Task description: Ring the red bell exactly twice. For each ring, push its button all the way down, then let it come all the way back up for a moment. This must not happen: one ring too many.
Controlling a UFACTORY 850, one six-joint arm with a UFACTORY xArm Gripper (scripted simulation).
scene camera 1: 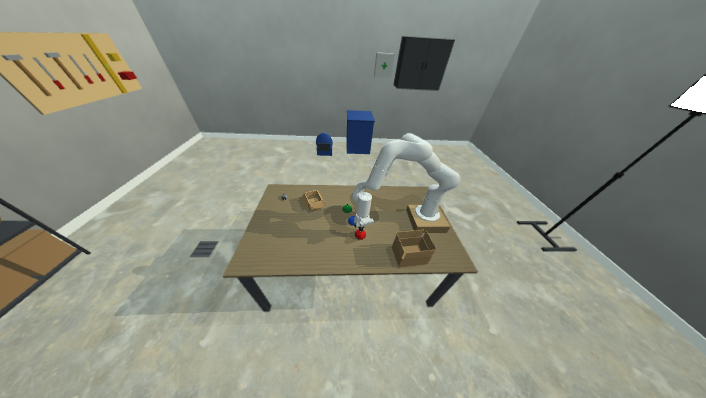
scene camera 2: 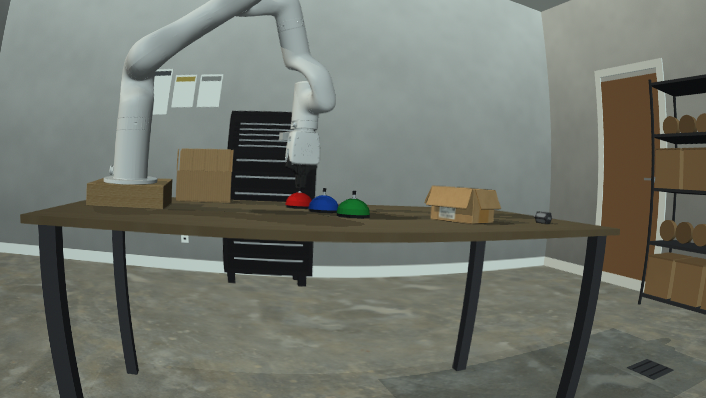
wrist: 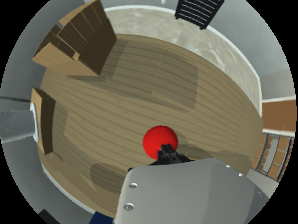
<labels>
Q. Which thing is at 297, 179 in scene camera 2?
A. My gripper.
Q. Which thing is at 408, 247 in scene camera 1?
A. A cardboard box.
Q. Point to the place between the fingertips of my gripper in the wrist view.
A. At 164, 151
</labels>
